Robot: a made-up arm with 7 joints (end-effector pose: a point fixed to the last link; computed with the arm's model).
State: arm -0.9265 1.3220 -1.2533 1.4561 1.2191 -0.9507 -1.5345
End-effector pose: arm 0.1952 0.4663 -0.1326 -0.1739 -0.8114 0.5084 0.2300
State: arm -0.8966 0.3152 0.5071 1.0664 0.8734 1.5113 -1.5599
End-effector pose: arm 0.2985 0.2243 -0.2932 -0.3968 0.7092 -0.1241 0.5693
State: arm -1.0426 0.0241 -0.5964 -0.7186 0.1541 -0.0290 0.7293
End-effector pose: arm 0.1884 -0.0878 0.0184 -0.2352 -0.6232 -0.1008 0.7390
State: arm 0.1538 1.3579 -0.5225 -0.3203 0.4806 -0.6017 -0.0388
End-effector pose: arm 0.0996 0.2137 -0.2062 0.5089 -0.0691 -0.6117 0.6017
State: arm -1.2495 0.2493 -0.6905 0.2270 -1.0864 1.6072 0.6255
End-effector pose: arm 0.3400 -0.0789 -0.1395 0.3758 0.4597 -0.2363 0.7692
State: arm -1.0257 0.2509 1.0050 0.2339 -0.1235 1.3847 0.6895
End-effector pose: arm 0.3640 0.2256 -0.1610 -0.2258 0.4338 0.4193 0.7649
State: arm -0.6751 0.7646 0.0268 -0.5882 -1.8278 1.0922 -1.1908
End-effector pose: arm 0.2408 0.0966 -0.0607 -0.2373 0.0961 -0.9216 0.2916
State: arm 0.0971 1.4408 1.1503 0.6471 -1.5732 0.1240 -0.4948
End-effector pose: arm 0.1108 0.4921 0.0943 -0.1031 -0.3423 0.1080 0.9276
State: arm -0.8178 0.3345 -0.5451 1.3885 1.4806 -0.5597 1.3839
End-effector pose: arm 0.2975 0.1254 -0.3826 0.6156 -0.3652 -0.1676 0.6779
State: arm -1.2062 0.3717 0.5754 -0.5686 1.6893 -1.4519 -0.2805
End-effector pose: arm 0.2767 0.0939 0.0593 0.9031 -0.4064 0.0972 0.0985
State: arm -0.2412 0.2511 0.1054 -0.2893 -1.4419 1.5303 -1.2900
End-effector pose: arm 0.1877 0.0717 -0.2431 -0.5615 0.1885 -0.7628 0.2594
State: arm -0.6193 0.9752 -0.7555 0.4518 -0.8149 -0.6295 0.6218
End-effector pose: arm 0.3137 0.2294 -0.2119 0.1151 -0.1097 0.1395 0.9774
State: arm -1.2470 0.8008 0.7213 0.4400 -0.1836 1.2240 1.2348
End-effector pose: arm 0.3594 0.3343 0.0220 -0.0652 0.2327 0.7365 0.6318
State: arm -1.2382 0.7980 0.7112 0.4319 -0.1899 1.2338 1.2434
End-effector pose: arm 0.3598 0.3323 0.0196 -0.0569 0.2359 0.7372 0.6306
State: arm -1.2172 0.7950 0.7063 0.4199 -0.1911 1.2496 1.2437
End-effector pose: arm 0.3583 0.3320 0.0134 -0.0460 0.2435 0.7377 0.6280
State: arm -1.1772 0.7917 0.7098 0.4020 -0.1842 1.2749 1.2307
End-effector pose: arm 0.3535 0.3345 0.0013 -0.0311 0.2581 0.7377 0.6231
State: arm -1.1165 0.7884 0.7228 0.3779 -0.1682 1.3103 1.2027
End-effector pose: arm 0.3442 0.3400 -0.0165 -0.0129 0.2803 0.7371 0.6148
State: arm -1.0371 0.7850 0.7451 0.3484 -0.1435 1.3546 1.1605
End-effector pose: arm 0.3295 0.3481 -0.0388 0.0068 0.3097 0.7356 0.6024
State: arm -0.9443 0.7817 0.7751 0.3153 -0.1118 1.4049 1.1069
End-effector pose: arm 0.3094 0.3579 -0.0629 0.0255 0.3439 0.7336 0.5856
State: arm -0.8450 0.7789 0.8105 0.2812 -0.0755 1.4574 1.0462
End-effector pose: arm 0.2847 0.3684 -0.0861 0.0409 0.3800 0.7315 0.5647
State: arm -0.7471 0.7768 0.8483 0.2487 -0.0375 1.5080 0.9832
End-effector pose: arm 0.2574 0.3784 -0.1059 0.0516 0.4143 0.7298 0.5413
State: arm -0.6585 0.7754 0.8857 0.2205 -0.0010 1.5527 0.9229
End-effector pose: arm 0.2304 0.3870 -0.1209 0.0568 0.4440 0.7290 0.5179
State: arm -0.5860 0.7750 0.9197 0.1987 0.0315 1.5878 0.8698
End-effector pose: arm 0.2067 0.3939 -0.1310 0.0575 0.4665 0.7292 0.4974
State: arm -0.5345 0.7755 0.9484 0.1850 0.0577 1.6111 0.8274
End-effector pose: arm 0.1886 0.3991 -0.1367 0.0544 0.4812 0.7301 0.4821
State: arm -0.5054 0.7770 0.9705 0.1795 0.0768 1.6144 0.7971
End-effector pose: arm 0.1774 0.4031 -0.1388 0.0499 0.4851 0.7326 0.4748
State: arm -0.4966 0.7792 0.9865 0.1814 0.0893 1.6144 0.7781
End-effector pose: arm 0.1722 0.4057 -0.1389 0.0433 0.4863 0.7339 0.4723
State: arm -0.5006 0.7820 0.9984 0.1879 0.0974 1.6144 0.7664
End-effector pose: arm 0.1707 0.4073 -0.1381 0.0353 0.4866 0.7339 0.4725
